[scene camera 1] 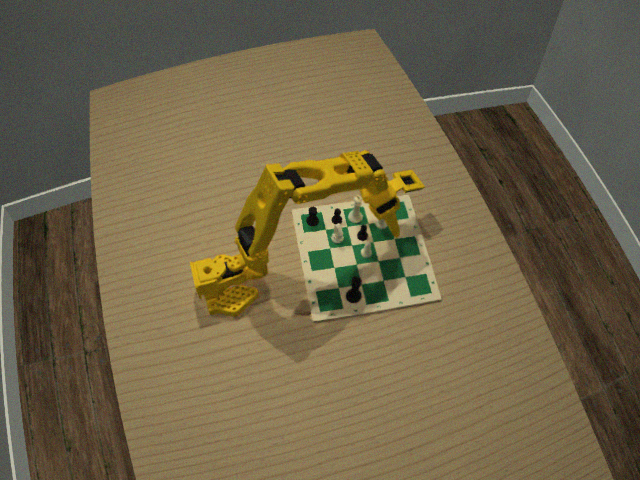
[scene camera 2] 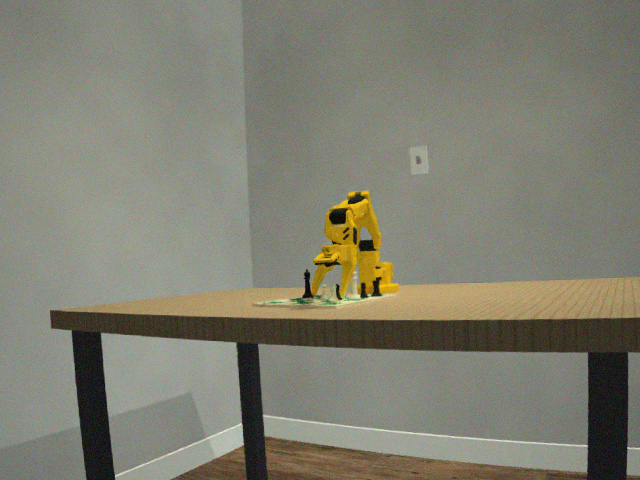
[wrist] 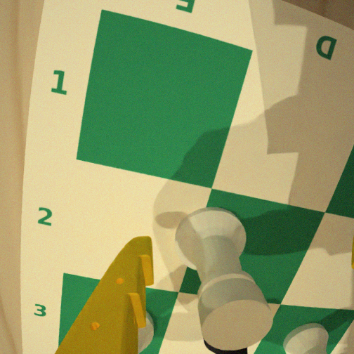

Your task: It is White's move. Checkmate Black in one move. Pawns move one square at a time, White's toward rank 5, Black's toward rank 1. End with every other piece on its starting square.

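Places are measured from the arm's base along level axes (x ahead, y left, z up), in millimetres.
Pixels of known places: hand, tool point: (scene camera 1: 380, 211) (scene camera 2: 340, 294); arm's base, link origin: (scene camera 1: 239, 284).
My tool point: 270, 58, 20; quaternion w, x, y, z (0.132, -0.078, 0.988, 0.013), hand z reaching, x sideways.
Ahead of a thing's pixels: the offset from my tool point to its top centre, as dx, dy, dz. "pt": to the spot under its first point. Level surfaces: height alone.
My gripper (scene camera 1: 387, 224) (scene camera 2: 328, 295) (wrist: 250, 245) is open, with its jaws low over the board. In the wrist view the fixed jaw is left, over E2 and E3, and a sliver of the moving jaw shows at the right edge. The white rook @(-3, -17, +19) (scene camera 1: 381, 224) (wrist: 235, 320) stands upright between them, untouched, on D2; its base overlaps the E2 edge. The white king @(-42, +9, +49) (scene camera 1: 355, 214) (scene camera 2: 353, 284) is on E3, its base partly behind the fixed jaw in the wrist view. The black king @(-97, -136, +49) (scene camera 1: 354, 293) (scene camera 2: 307, 285) is on A4.
A black pawn @(-44, -31, +17) (scene camera 1: 362, 233) is on D3, a white pawn @(-49, -65, +17) (scene camera 1: 366, 251) (wrist: 305, 339) on C3, a white knight @(-87, -24, +25) (scene camera 1: 337, 235) on D4, a black pawn @(-75, +13, +17) (scene camera 1: 337, 217) on E4 and a black piece @(-117, +24, +19) (scene camera 1: 312, 217) on E5. The board @(pt +37, -178, -14) (scene camera 1: 436, 295) lies on the table @(dz -20) (scene camera 1: 330, 403).
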